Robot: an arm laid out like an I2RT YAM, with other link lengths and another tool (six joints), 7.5 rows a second.
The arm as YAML. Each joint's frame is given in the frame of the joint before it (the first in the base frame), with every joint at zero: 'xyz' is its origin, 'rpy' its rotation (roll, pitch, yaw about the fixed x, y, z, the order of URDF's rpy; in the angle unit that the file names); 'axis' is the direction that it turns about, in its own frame. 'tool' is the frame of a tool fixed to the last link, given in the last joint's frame.
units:
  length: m
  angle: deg
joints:
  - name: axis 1
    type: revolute
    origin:
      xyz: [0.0, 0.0, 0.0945]
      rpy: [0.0, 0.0, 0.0]
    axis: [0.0, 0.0, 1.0]
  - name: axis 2
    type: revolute
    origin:
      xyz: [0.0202, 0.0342, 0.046]
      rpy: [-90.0, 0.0, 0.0]
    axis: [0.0, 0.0, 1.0]
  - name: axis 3
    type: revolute
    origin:
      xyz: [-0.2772, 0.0, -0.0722]
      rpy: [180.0, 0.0, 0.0]
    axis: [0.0, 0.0, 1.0]
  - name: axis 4
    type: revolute
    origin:
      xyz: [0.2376, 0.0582, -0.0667]
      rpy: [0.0, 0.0, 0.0]
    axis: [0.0, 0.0, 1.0]
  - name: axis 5
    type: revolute
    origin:
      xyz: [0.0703, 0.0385, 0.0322]
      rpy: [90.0, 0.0, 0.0]
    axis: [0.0, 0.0, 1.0]
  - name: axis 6
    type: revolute
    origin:
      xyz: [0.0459, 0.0, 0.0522]
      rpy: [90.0, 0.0, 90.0]
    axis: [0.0, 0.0, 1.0]
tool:
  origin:
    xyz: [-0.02, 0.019, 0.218]
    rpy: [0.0, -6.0, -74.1]
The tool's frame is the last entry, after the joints.
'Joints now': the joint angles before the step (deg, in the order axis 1, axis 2, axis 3, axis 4, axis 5, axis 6). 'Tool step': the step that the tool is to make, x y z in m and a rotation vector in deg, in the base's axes. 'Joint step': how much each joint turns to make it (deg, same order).
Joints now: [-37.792, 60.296, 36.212, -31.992, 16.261, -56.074]
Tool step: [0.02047, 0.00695, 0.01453, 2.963, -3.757, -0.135]
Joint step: [-0.001, 1.129, 4.645, -3.060, -3.768, 2.805]
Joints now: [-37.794, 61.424, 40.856, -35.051, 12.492, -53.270]
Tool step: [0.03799, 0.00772, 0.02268, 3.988, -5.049, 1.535]
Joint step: [0.350, 3.521, 7.295, -2.648, -5.795, 2.638]
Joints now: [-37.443, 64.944, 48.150, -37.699, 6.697, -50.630]
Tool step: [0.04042, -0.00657, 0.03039, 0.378, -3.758, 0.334]
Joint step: [2.369, 4.917, 8.349, -0.971, -0.809, 3.161]
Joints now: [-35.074, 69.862, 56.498, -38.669, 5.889, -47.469]
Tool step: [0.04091, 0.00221, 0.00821, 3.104, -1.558, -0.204]
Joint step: [2.985, 7.629, 7.821, -1.057, -0.792, 4.650]
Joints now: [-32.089, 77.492, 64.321, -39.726, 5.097, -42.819]
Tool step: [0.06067, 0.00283, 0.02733, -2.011, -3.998, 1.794]
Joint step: [6.054, 6.082, 8.166, 2.010, 2.545, 3.438]
